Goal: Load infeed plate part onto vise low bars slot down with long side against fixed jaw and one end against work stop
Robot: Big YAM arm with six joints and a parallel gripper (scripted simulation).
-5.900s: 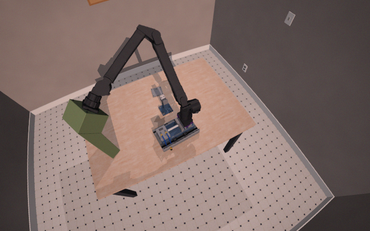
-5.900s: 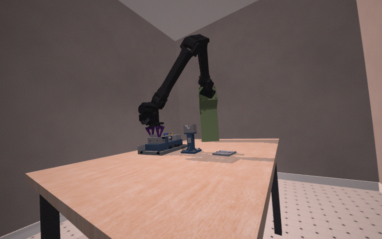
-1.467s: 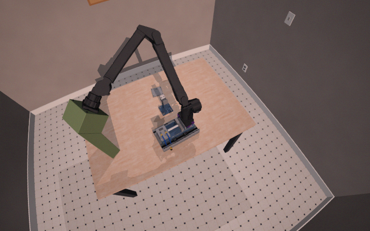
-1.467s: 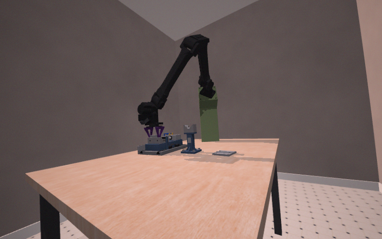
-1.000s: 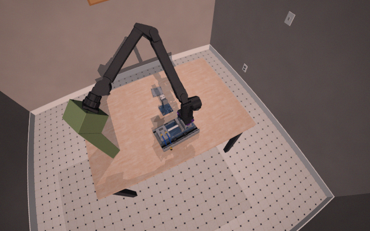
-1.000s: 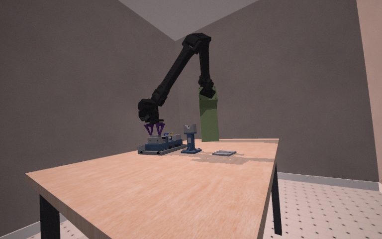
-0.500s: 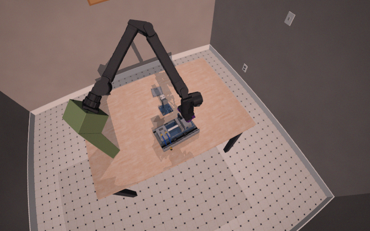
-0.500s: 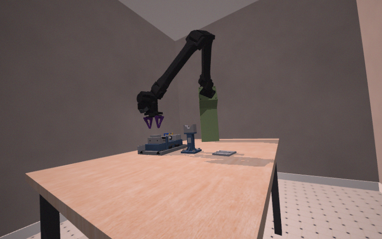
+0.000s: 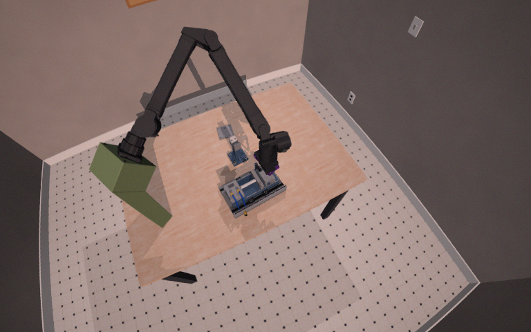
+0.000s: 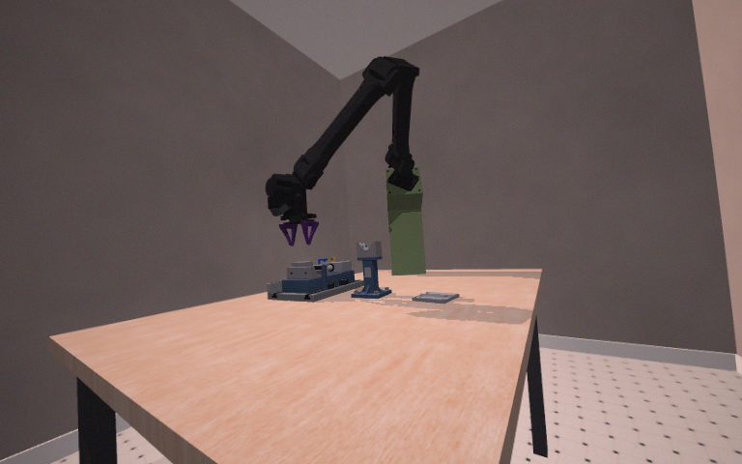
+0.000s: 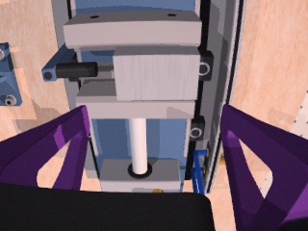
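The part lies 10 mm behind my hand and 80 mm below it. The rest, counted from my hand: fixed jaw 10 mm ahead, 20 mm to the left, 100 mm below; work stop rod 40 mm behind, 50 mm to the left, 80 mm below; moving jaw 50 mm behind, 10 mm to the right, 100 mm below.
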